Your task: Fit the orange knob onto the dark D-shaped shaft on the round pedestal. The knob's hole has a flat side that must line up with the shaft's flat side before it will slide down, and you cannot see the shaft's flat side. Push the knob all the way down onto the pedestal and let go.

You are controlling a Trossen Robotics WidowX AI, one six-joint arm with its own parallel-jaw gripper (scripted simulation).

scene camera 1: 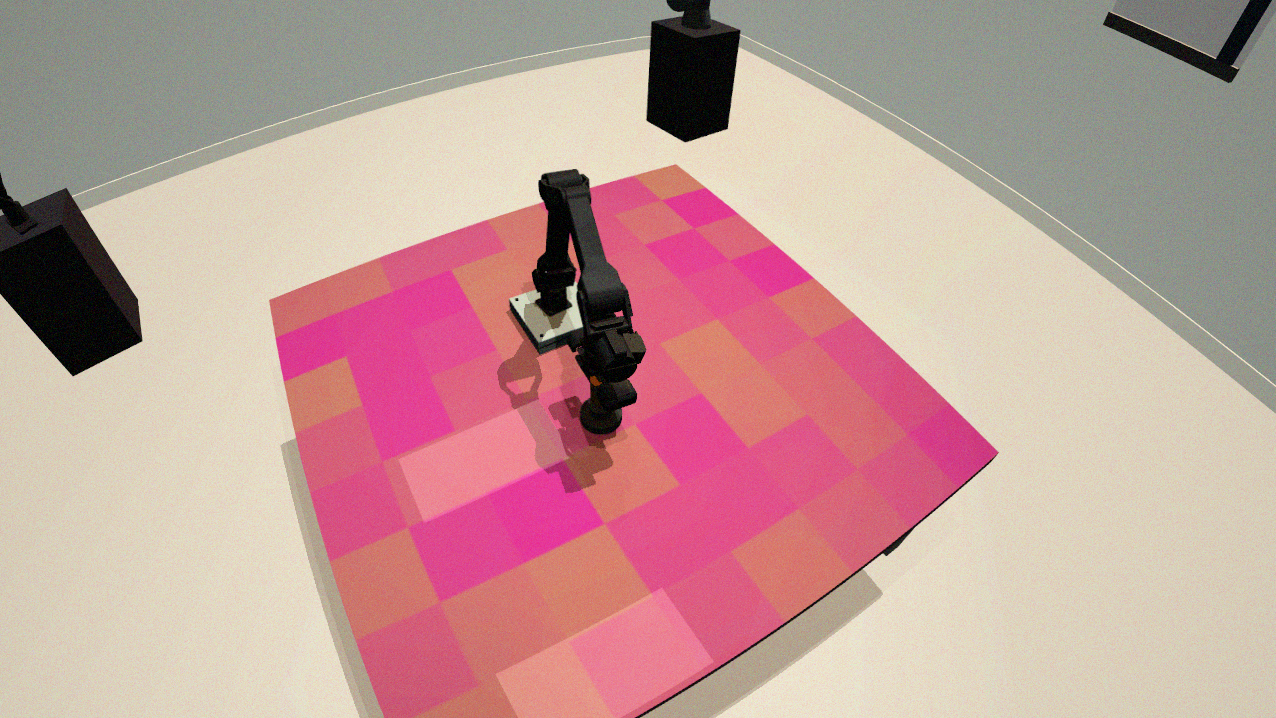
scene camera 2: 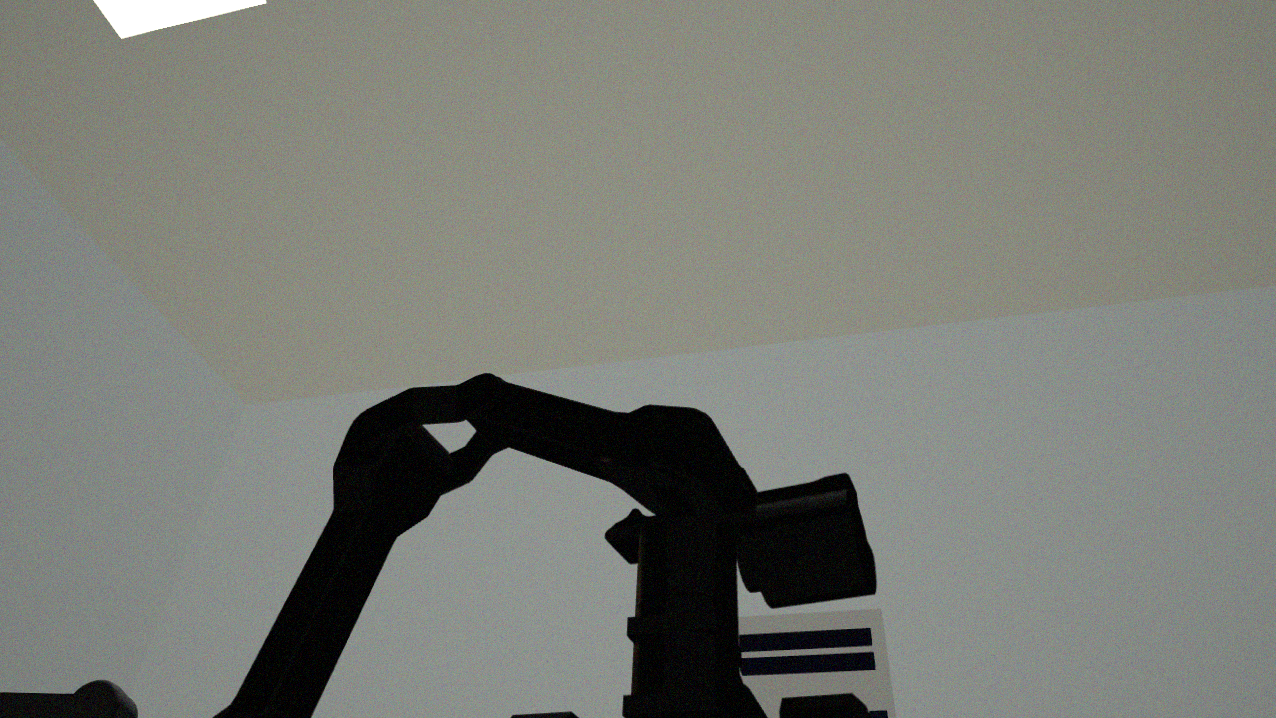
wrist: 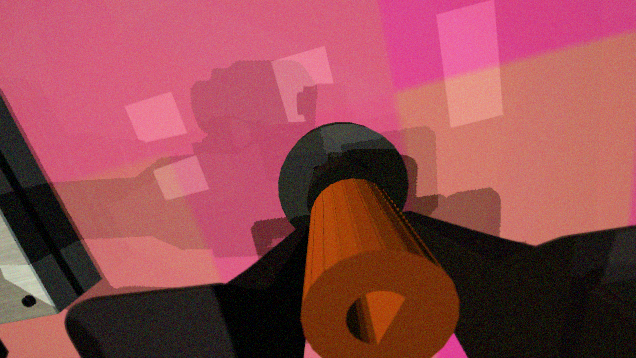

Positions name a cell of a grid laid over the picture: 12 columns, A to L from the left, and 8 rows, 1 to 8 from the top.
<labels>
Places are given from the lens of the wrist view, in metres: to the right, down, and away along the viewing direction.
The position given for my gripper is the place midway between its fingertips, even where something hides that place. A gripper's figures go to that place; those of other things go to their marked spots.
my gripper (wrist: G6): 0.02, 0.02, 0.11
orange knob (wrist: G7): 0.01, 0.02, 0.06
round dark pedestal (wrist: G4): 0.01, -0.02, 0.16
The marked spots on the round dark pedestal and the orange knob are 0.10 m apart.
</labels>
